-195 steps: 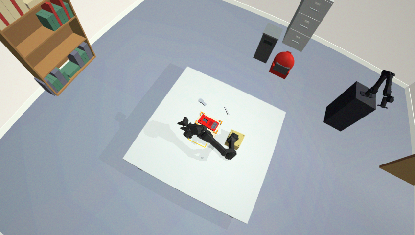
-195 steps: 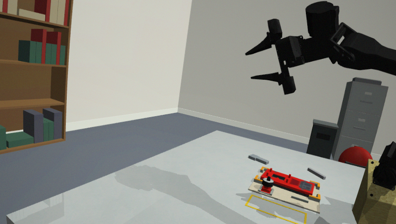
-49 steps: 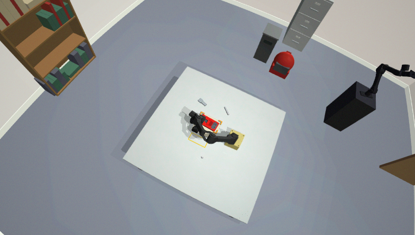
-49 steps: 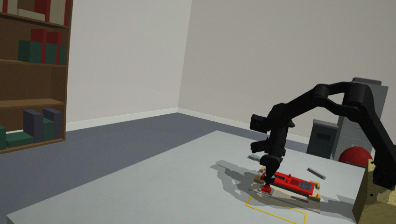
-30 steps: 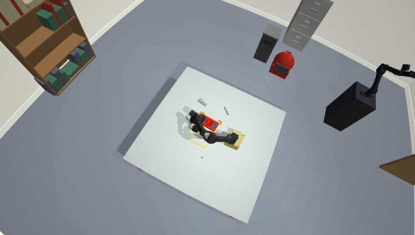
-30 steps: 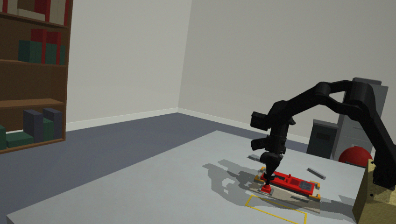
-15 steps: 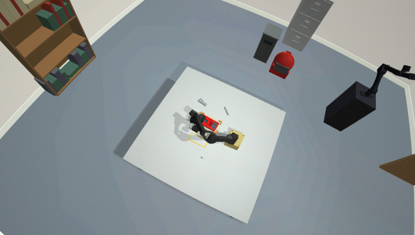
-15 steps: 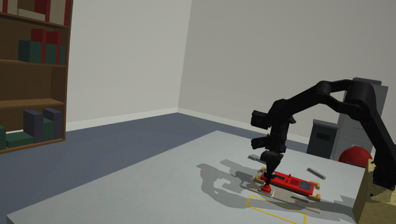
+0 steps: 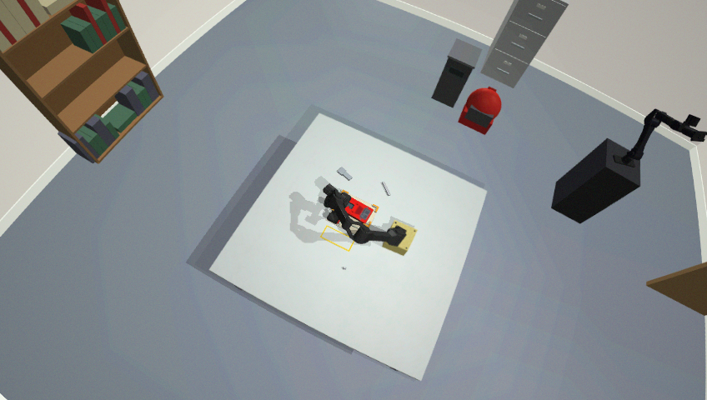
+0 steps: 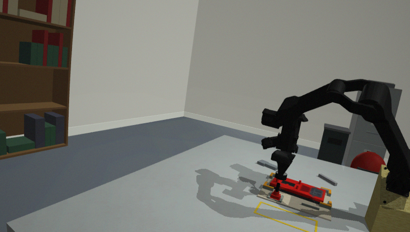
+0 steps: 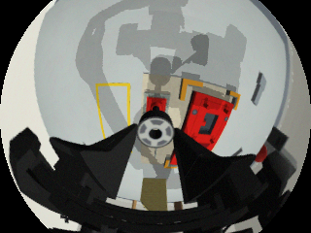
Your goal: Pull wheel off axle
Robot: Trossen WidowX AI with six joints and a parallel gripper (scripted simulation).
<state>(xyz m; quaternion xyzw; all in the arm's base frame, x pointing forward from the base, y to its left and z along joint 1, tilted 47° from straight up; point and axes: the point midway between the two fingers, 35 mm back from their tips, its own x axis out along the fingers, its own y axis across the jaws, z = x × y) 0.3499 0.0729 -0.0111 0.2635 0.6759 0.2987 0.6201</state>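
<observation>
The upright axle is 60 mm below my gripper tip. From my gripper tip the other things lie so: wheel: right at my gripper tip; then grey bar: 170 mm behind, 350 mm to the right, 80 mm below.
</observation>
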